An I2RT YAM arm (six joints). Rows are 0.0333 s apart.
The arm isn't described. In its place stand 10 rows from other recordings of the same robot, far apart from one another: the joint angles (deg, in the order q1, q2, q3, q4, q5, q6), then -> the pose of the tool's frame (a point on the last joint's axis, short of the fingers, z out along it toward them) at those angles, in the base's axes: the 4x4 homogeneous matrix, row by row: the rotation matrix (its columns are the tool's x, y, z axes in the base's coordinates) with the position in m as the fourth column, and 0 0 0 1 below.
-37.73 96.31 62.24 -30.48 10.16 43.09 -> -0.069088, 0.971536, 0.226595, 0.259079; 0.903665, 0.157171, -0.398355, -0.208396; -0.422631, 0.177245, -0.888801, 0.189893; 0, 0, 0, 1
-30.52 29.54 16.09 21.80 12.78 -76.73 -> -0.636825, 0.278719, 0.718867, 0.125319; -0.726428, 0.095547, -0.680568, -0.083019; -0.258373, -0.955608, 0.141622, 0.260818; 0, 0, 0, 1
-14.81 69.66 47.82 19.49 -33.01 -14.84 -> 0.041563, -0.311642, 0.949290, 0.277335; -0.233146, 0.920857, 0.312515, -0.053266; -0.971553, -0.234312, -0.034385, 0.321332; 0, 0, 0, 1
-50.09 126.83 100.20 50.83 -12.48 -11.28 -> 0.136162, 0.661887, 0.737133, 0.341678; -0.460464, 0.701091, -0.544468, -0.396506; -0.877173, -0.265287, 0.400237, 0.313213; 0, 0, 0, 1
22.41 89.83 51.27 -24.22 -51.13 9.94 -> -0.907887, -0.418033, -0.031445, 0.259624; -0.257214, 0.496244, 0.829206, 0.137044; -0.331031, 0.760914, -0.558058, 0.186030; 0, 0, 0, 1
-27.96 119.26 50.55 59.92 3.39 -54.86 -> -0.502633, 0.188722, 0.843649, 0.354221; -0.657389, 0.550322, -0.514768, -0.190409; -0.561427, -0.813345, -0.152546, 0.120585; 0, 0, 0, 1
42.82 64.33 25.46 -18.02 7.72 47.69 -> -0.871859, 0.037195, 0.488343, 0.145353; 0.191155, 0.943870, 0.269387, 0.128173; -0.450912, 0.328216, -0.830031, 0.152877; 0, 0, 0, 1
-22.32 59.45 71.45 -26.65 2.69 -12.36 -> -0.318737, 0.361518, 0.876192, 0.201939; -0.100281, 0.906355, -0.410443, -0.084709; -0.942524, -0.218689, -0.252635, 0.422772; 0, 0, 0, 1
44.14 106.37 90.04 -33.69 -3.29 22.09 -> -0.780954, -0.461951, 0.420371, 0.297670; -0.234692, 0.840753, 0.487908, 0.291713; -0.578818, 0.282376, -0.765006, 0.271555; 0, 0, 0, 1
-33.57 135.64 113.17 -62.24 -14.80 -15.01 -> -0.934730, 0.282544, 0.215521, 0.395035; 0.319809, 0.933259, 0.163551, -0.251248; -0.154927, 0.221801, -0.962705, 0.151930; 0, 0, 0, 1
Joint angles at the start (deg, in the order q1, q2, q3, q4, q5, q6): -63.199 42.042 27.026 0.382 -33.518 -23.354
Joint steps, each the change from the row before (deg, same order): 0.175 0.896 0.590 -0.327 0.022 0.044; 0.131 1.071 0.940 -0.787 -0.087 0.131; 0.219 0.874 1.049 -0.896 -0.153 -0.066; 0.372 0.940 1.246 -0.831 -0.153 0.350; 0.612 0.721 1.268 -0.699 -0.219 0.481; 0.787 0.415 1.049 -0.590 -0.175 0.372; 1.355 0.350 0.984 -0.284 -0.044 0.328; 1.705 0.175 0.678 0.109 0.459 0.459; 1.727 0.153 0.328 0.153 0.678 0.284
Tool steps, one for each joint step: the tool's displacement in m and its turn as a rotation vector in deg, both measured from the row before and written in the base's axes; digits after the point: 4 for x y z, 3 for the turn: 0.0016 -0.0019 0.0006 0.600 0.271 0.144; 0.0017 -0.0023 0.0014 0.941 0.336 0.185; 0.0018 -0.0017 0.0024 0.604 0.321 0.381; 0.0024 -0.0018 0.0035 0.788 0.046 0.432; 0.0028 -0.0008 0.0045 0.581 -0.196 0.701; 0.0029 0.0003 0.0042 0.311 -0.224 0.861; 0.0044 0.0015 0.0045 -0.008 -0.318 1.316; 0.0049 0.0025 0.0038 -0.183 -0.381 1.155; 0.0048 0.0027 0.0017 -0.124 -0.123 1.010
